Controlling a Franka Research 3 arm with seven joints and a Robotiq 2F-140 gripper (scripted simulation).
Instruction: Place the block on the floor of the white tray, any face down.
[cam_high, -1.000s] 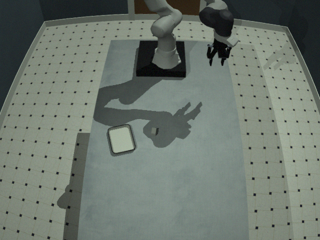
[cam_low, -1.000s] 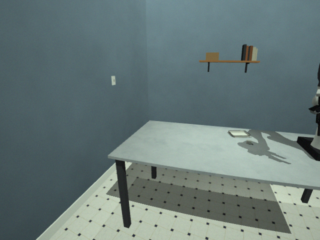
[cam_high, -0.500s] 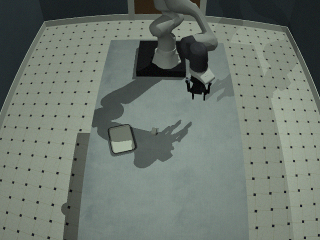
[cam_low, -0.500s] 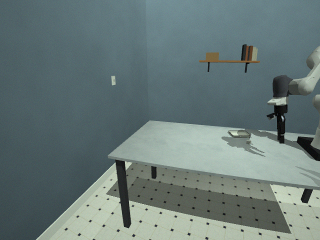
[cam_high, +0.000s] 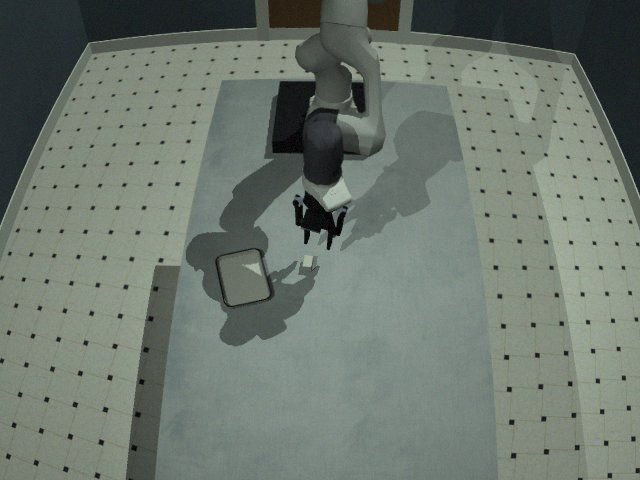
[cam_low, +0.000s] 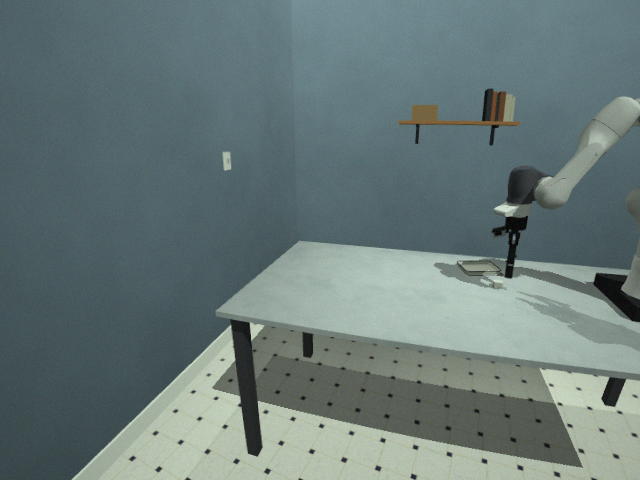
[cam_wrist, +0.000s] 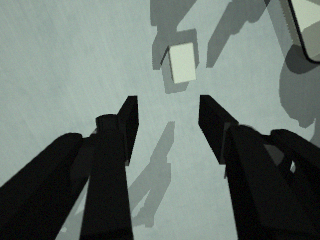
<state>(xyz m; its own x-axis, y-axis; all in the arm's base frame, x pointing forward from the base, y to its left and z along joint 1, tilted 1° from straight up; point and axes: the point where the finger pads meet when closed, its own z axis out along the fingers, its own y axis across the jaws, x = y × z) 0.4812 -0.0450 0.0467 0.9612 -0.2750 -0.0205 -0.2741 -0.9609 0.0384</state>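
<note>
The block lies 9 cm below my hand, 3 cm to the right of it and 3 cm ahead of it. From my hand the other things lie so: white tray 20 cm to the right, 9 cm below, 8 cm ahead.
</note>
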